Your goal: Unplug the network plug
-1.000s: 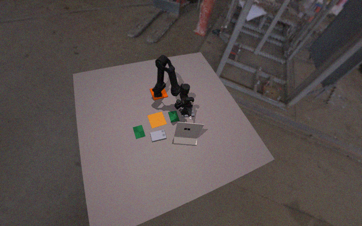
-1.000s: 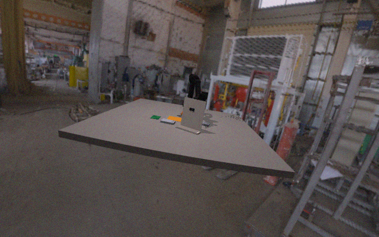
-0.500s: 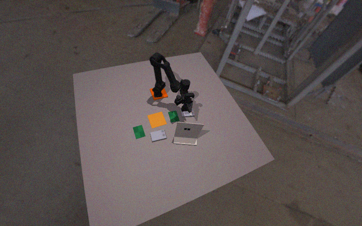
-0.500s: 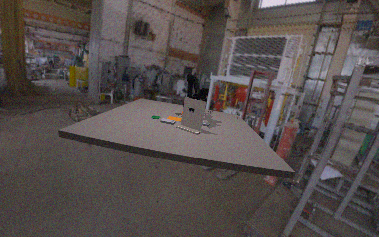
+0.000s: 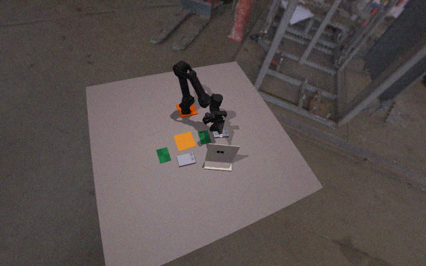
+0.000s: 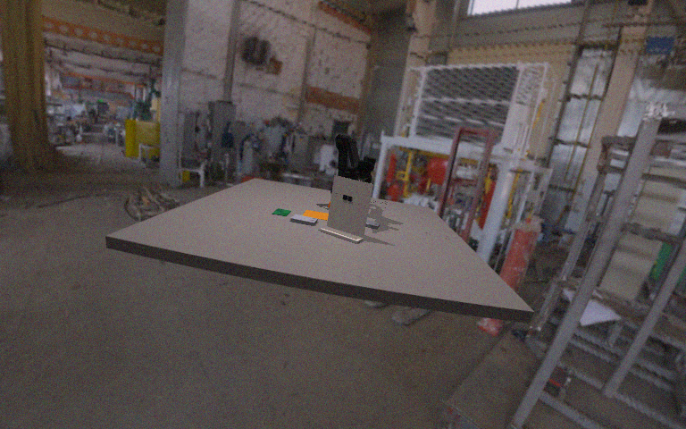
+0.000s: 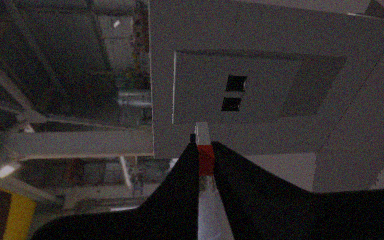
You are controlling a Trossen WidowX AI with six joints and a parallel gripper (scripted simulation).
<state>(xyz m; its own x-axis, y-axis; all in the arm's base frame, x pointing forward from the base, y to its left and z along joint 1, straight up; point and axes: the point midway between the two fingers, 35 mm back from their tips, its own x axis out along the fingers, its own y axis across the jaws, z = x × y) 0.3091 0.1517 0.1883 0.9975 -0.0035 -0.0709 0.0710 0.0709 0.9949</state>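
Right now my gripper tip is 200 mm above the orange square, 190 mm to the left of it and 100 mm past it. Also, from my gripper tip: grey panel 100 mm below, 90 mm ahead, 10 mm to the right; plug right at my gripper tip.
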